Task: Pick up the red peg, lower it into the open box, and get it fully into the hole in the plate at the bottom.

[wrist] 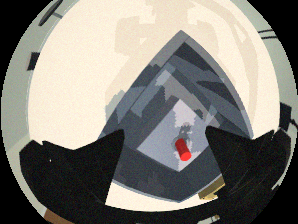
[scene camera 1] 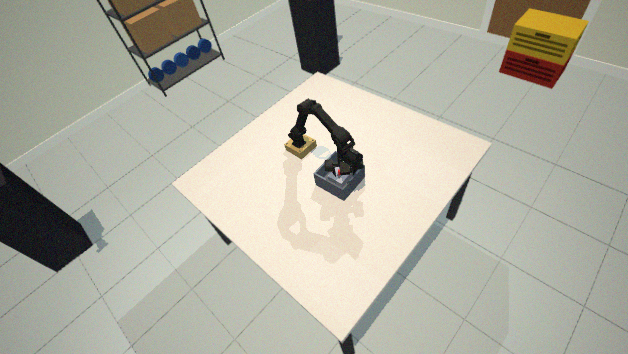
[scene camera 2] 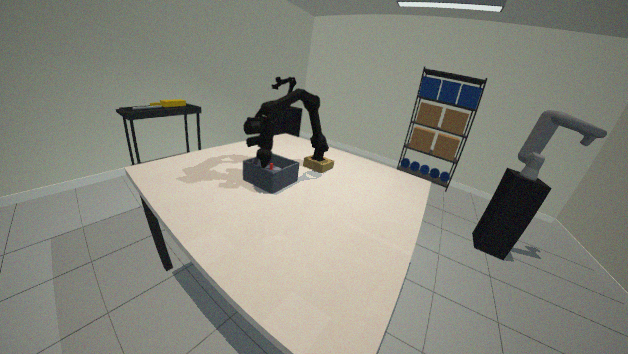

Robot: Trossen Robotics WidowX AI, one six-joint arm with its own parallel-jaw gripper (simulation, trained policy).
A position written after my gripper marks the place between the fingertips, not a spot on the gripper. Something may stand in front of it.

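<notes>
My gripper (wrist: 167, 132) is visible. A grey box (scene camera 1: 320, 175) appears also in the wrist view (wrist: 183, 68); a pale plate (wrist: 174, 120) is visible as well.
</notes>
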